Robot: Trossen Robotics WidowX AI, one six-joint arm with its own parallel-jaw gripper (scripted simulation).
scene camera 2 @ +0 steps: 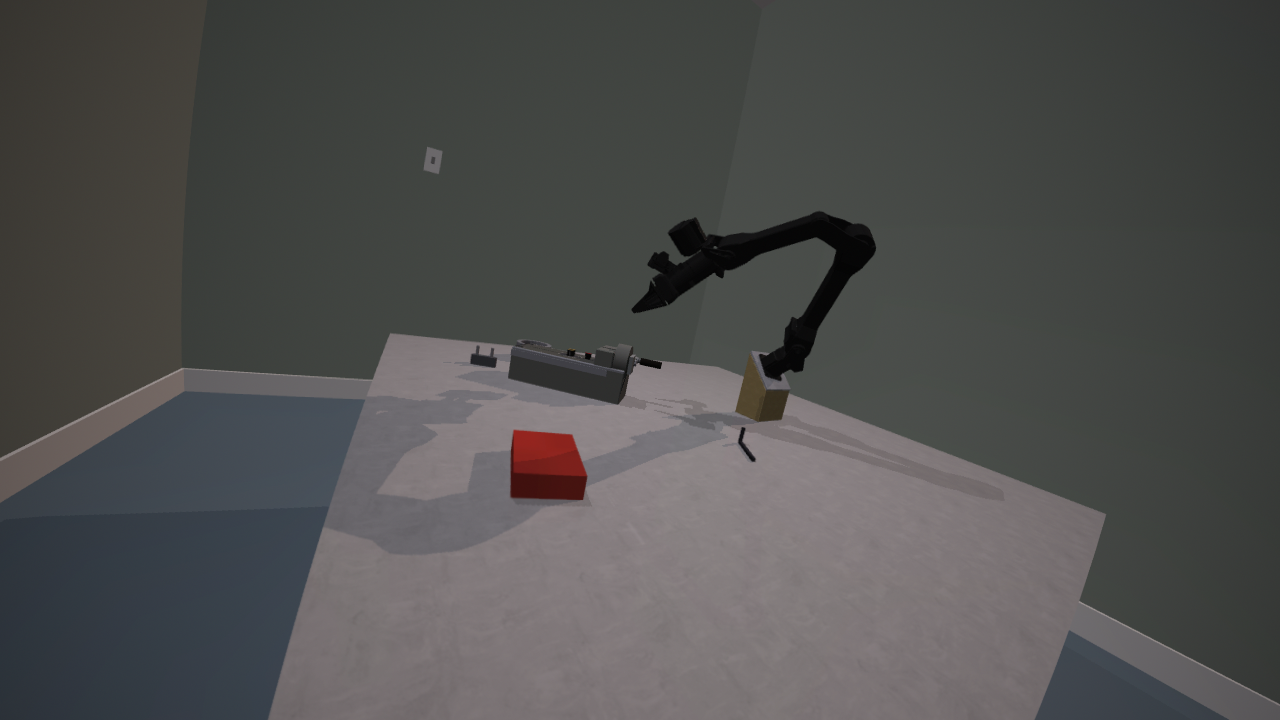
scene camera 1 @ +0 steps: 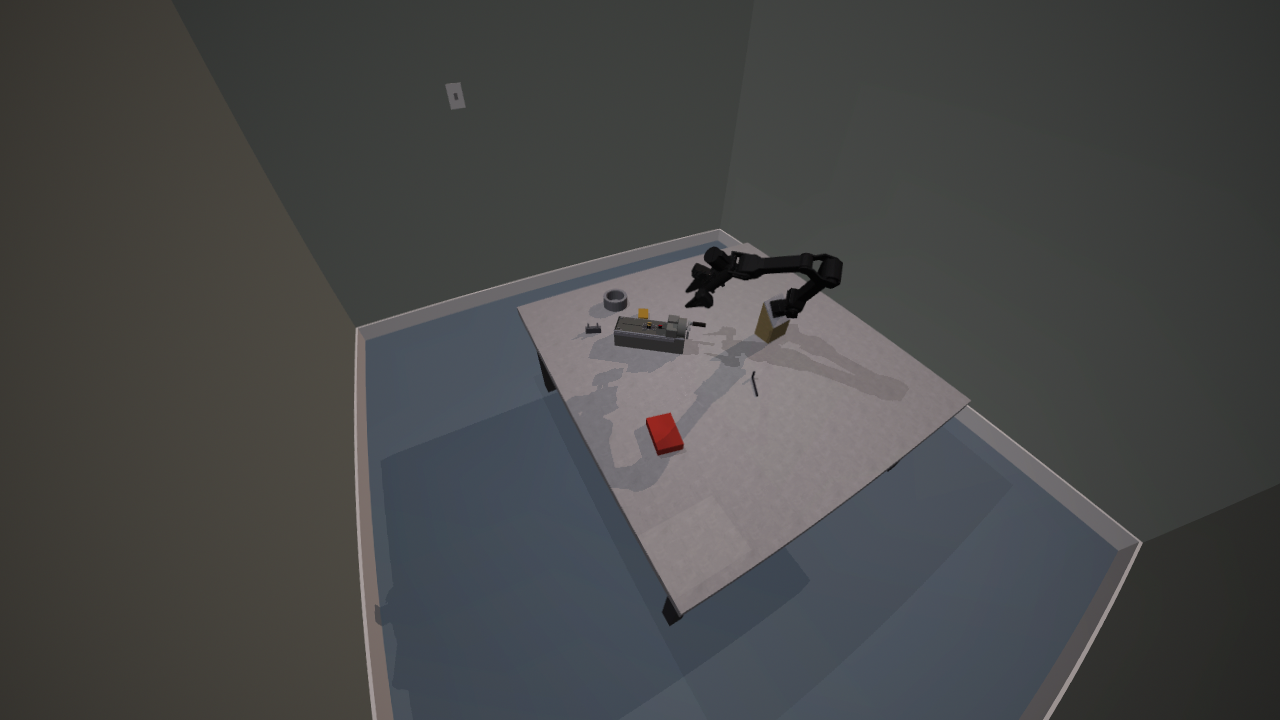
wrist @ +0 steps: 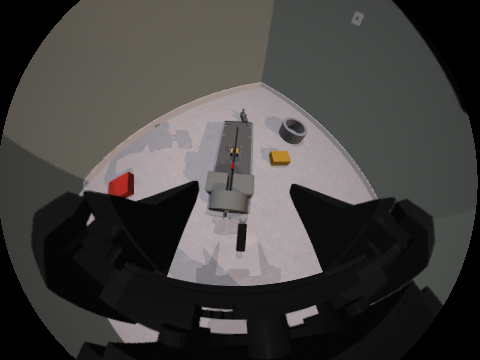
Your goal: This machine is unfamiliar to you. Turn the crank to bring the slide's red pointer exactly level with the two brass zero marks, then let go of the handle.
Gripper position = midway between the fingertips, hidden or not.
Observation:
My gripper (scene camera 2: 634,311) is open, holding nothing. Further things: a grey slide machine (scene camera 2: 604,378).
My gripper is seen too in scene camera 1 (scene camera 1: 685,299) and in the wrist view (wrist: 246,187). The grey slide machine also shows in scene camera 1 (scene camera 1: 631,332) and in the wrist view (wrist: 228,190).

